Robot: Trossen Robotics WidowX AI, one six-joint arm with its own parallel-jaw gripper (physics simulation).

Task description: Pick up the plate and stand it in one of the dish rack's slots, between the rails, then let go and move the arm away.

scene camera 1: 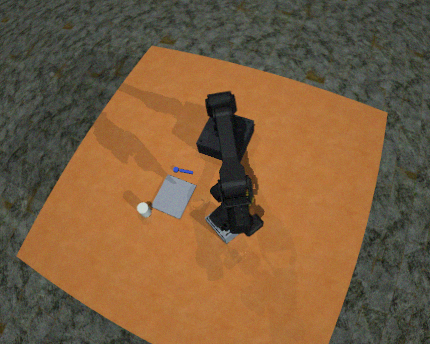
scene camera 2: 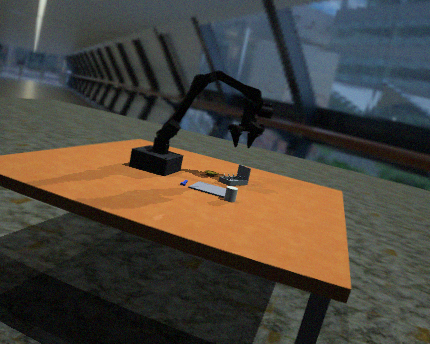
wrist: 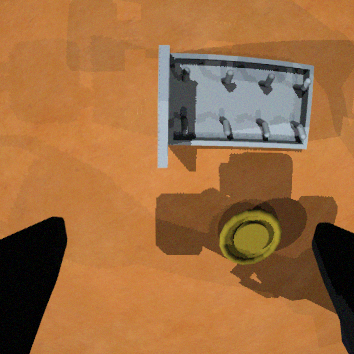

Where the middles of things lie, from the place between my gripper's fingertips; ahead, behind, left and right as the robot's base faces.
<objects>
Right now the grey dish rack [wrist: 203, 99] is 12 cm below my hand, 5 cm to the right of it and 2 cm ahead of it. Round my hand: grey mat [scene camera 1: 174, 194] (28 cm to the right, 16 cm below, 2 cm ahead); yellow plate [wrist: 249, 236] (15 cm below, 11 cm behind, 4 cm to the right).
</objects>
